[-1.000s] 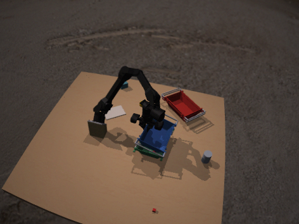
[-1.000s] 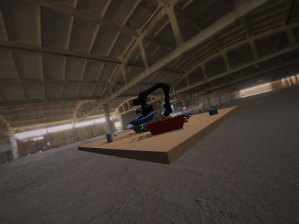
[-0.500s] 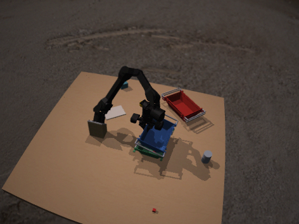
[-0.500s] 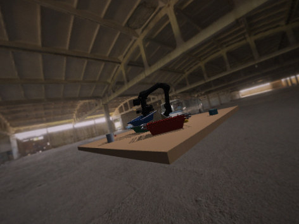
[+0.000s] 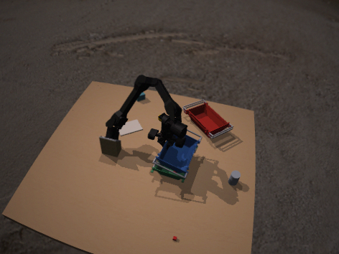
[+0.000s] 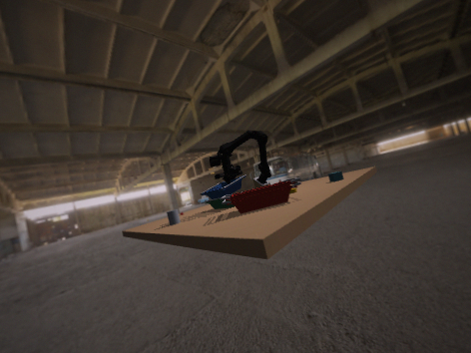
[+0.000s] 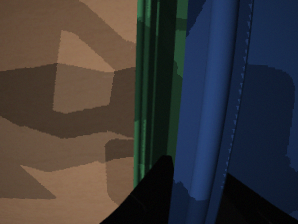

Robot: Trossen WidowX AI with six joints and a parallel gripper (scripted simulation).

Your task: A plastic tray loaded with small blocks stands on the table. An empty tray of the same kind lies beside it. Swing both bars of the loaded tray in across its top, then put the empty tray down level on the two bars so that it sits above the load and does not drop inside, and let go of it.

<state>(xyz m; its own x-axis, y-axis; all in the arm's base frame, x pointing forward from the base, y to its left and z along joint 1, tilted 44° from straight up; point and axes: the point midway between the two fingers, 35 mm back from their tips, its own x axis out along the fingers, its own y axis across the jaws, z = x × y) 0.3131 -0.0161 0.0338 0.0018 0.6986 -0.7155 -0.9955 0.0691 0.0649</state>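
The blue tray is 70 mm ahead of my gripper tip, 10 mm to the right of it and 20 mm above it. Round my gripper tip: grey cylinder (400 mm ahead, 40 mm to the right, 70 mm below); then teal block (320 mm behind, 510 mm to the left, 80 mm below); then white sheet (290 mm behind, 200 mm to the left, 100 mm below).
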